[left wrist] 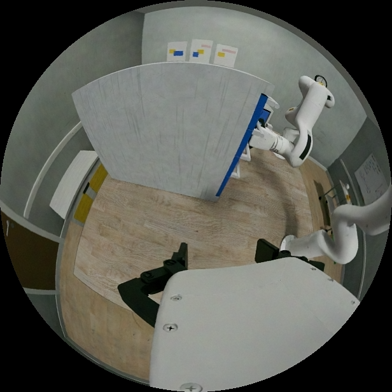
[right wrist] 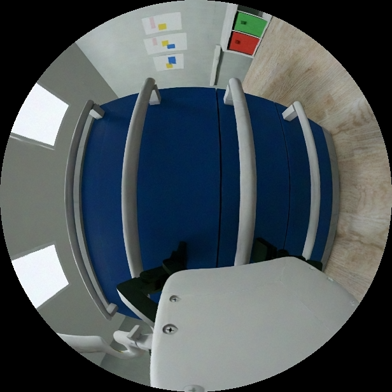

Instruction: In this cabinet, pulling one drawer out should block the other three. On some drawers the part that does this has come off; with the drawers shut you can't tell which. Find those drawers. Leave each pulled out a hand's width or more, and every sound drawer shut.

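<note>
The grey cabinet (left wrist: 165, 130) shows its side in the left wrist view. In the right wrist view its blue top drawer (right wrist: 102, 200), second drawer (right wrist: 177, 175), third drawer (right wrist: 230, 175) and bottom drawer (right wrist: 300, 175) run left to right, each with a grey bar handle. A dark gap parts the second and third drawers. How far any drawer stands out is unclear. My right gripper (right wrist: 221, 251) (left wrist: 236, 128) is open at the fronts, with the third drawer's handle (right wrist: 247, 175) between its fingers, near one finger. My left gripper (left wrist: 223, 252) is open and empty, away from the cabinet's side.
The right arm (left wrist: 305, 120) stands in front of the cabinet. Another white arm section (left wrist: 345, 232) shows at the right of the left wrist view. A low white unit (left wrist: 75, 175) stands by the wall. A shelf with green (right wrist: 250, 23) and red (right wrist: 244, 43) boxes stands beyond the cabinet.
</note>
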